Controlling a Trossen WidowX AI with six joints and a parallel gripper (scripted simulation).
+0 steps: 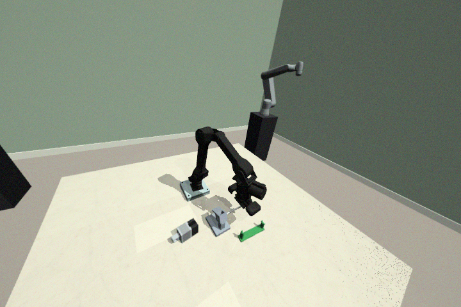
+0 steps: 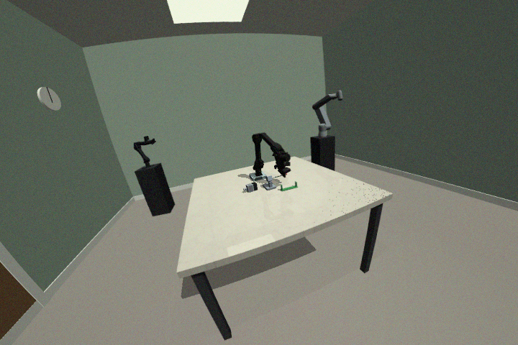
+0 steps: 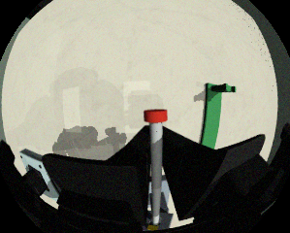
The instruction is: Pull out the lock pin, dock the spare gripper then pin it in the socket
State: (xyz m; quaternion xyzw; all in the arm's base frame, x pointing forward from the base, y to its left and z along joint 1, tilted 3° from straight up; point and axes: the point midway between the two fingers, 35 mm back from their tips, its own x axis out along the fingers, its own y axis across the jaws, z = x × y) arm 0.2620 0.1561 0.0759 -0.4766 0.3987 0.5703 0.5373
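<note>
Now: gripper tip 100 mm short of the green cradle, 10 mm to the left of it and 30 mm above it. The rest, counted from my gripper tip: spare gripper (10 mm behind, 300 mm to the right, 30 mm below); mount (140 mm to the right, 10 mm below).
</note>
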